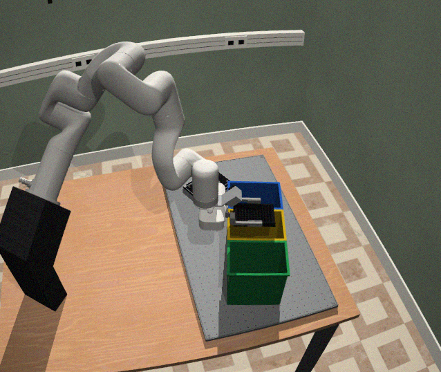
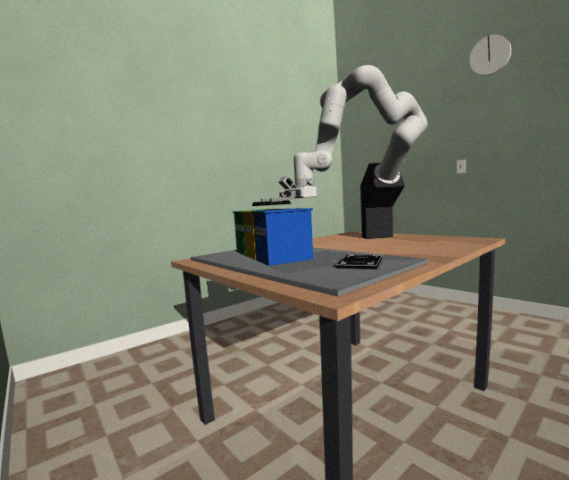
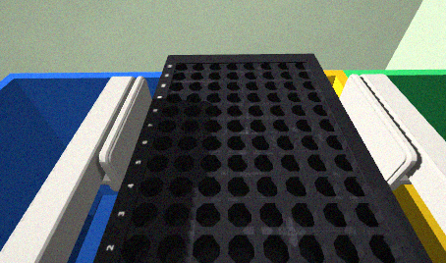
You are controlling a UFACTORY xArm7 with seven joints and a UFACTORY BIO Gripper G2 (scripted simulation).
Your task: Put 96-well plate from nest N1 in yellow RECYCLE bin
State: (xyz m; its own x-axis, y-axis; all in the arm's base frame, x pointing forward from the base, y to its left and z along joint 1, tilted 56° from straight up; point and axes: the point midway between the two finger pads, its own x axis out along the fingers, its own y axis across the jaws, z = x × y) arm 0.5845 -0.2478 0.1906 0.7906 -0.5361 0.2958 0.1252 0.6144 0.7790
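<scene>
My gripper is now 10 mm short of the yellow bin, 20 mm to the left of it and 130 mm above it. Round my hand: blue bin 30 mm ahead, 110 mm to the left, 130 mm below; then green bin 10 mm behind, 150 mm to the right, 130 mm below; then black 96-well plate 10 mm below.
</scene>
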